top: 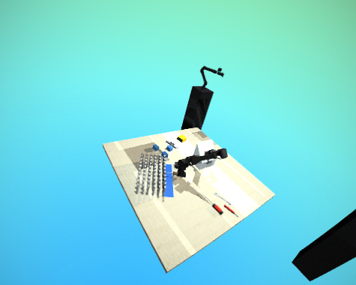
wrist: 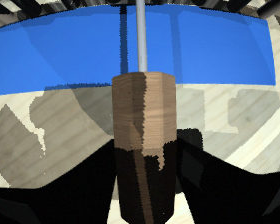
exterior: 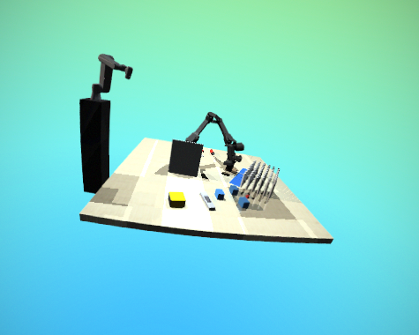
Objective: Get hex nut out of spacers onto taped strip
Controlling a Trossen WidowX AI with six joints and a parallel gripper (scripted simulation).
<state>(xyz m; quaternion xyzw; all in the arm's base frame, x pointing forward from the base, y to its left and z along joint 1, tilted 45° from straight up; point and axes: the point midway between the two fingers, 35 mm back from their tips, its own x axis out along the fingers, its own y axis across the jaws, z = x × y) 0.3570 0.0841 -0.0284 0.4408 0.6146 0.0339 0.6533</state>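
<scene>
Now: the blue taped strip 90 mm ahead of my gripper tip and 30 mm below it. From my gripper tip the other things lie so: grey forked tool: 240 mm behind, 390 mm to the left, 20 mm below; then grey bar: 220 mm behind, 440 mm to the right, 10 mm below; then wooden-handled tool: 90 mm ahead, 50 mm to the right.
</scene>
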